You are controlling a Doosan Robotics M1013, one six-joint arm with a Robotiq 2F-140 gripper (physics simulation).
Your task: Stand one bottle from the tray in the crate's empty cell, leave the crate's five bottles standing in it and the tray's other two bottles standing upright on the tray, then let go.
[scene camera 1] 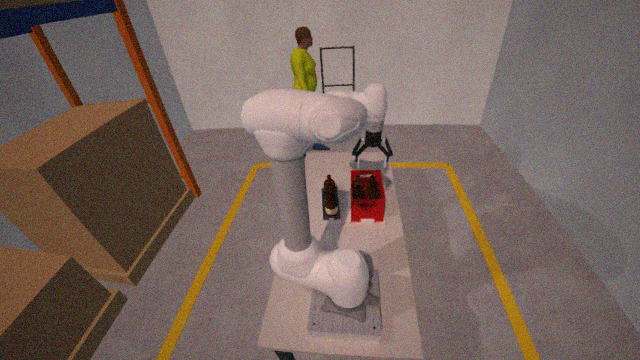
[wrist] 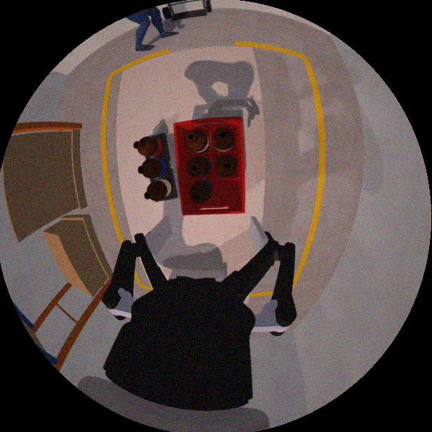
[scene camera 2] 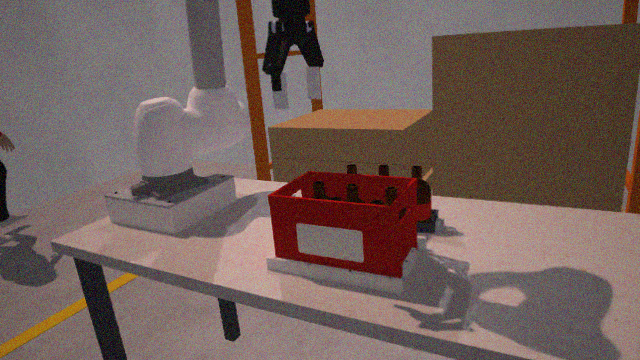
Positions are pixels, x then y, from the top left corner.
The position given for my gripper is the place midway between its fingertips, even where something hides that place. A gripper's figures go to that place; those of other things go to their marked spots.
My gripper (scene camera 2: 299, 103) is 0.91 m from the lens. A red-labelled bottle (scene camera 2: 423, 189): 1.09 m from the lens.
